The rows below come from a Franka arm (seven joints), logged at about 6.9 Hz.
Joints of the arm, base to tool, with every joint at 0 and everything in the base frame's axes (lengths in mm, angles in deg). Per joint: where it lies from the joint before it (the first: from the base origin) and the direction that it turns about. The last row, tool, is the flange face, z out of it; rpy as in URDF.
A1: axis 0 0 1 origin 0 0 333
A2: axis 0 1 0 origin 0 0 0
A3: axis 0 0 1 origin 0 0 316
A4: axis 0 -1 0 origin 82.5 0 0
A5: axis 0 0 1 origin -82.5 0 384
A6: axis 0 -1 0 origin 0 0 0
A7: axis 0 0 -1 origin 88 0 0
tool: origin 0 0 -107 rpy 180 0 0
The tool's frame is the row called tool.
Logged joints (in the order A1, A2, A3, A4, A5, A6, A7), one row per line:
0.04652, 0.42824, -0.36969, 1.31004, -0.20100, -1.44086, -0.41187
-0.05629, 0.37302, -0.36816, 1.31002, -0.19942, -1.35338, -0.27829
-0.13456, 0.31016, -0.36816, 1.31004, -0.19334, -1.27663, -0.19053
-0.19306, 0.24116, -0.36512, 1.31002, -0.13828, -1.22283, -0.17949
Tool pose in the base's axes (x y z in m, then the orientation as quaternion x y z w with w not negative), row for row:
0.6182, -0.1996, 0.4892, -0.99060, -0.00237, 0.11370, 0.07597
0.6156, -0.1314, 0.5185, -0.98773, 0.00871, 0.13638, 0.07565
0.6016, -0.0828, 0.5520, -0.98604, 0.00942, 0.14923, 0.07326
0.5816, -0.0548, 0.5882, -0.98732, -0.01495, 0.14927, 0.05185
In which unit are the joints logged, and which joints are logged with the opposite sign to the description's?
The joints are logged in radians. Opposite sign: A1, A4, A5, A6.
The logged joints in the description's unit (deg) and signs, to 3 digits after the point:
-2.665, 24.536, -21.182, -75.060, 11.516, 82.555, -23.598
3.225, 21.372, -21.094, -75.059, 11.426, 77.543, -15.945
7.710, 17.771, -21.094, -75.060, 11.078, 73.146, -10.917
11.062, 13.817, -20.920, -75.059, 7.923, 70.063, -10.284

